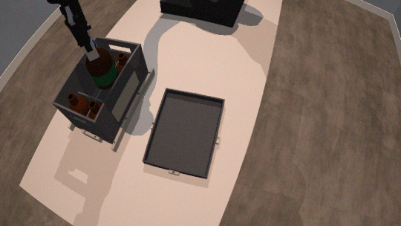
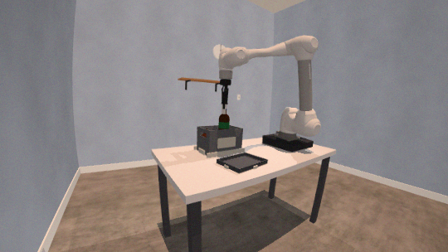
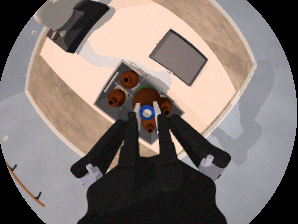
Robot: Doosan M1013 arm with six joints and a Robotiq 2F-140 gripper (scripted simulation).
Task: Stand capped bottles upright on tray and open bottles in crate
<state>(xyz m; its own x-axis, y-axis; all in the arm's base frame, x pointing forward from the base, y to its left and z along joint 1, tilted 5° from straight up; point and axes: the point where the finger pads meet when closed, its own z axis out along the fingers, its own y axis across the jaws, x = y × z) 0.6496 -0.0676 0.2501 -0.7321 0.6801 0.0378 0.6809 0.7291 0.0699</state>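
My hand is 70 mm above the bottle. From my hand the other things lie so: dark tray (10 mm ahead, 240 mm to the left, 290 mm below); then dark grey crate (40 mm to the right, 220 mm below).
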